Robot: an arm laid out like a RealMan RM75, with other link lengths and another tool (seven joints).
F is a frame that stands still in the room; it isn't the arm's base.
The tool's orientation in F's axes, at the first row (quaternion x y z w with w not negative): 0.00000, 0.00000, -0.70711, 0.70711
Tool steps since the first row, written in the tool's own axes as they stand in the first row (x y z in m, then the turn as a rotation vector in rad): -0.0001, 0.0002, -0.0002, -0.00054, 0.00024, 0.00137; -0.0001, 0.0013, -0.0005, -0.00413, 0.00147, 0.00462; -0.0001, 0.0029, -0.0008, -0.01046, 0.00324, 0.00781; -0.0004, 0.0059, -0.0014, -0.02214, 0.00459, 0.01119; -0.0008, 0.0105, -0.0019, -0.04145, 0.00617, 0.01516; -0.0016, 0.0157, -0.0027, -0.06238, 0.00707, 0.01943; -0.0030, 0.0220, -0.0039, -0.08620, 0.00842, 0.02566; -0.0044, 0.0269, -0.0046, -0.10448, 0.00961, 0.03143; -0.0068, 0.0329, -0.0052, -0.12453, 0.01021, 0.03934; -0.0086, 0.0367, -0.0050, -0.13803, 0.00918, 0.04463; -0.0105, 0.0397, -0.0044, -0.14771, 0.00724, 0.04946
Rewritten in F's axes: 0.0002, 0.0001, -0.0002, 0.00024, 0.00054, 0.00137; 0.0013, 0.0001, -0.0005, 0.00147, 0.00413, 0.00462; 0.0029, 0.0001, -0.0008, 0.00324, 0.01046, 0.00781; 0.0059, 0.0004, -0.0014, 0.00459, 0.02214, 0.01119; 0.0105, 0.0008, -0.0019, 0.00617, 0.04145, 0.01516; 0.0157, 0.0016, -0.0027, 0.00707, 0.06238, 0.01943; 0.0220, 0.0030, -0.0039, 0.00842, 0.08620, 0.02566; 0.0269, 0.0044, -0.0046, 0.00961, 0.10448, 0.03143; 0.0329, 0.0068, -0.0052, 0.01021, 0.12453, 0.03934; 0.0367, 0.0086, -0.0050, 0.00918, 0.13803, 0.04463; 0.0397, 0.0105, -0.0044, 0.00724, 0.14771, 0.04946
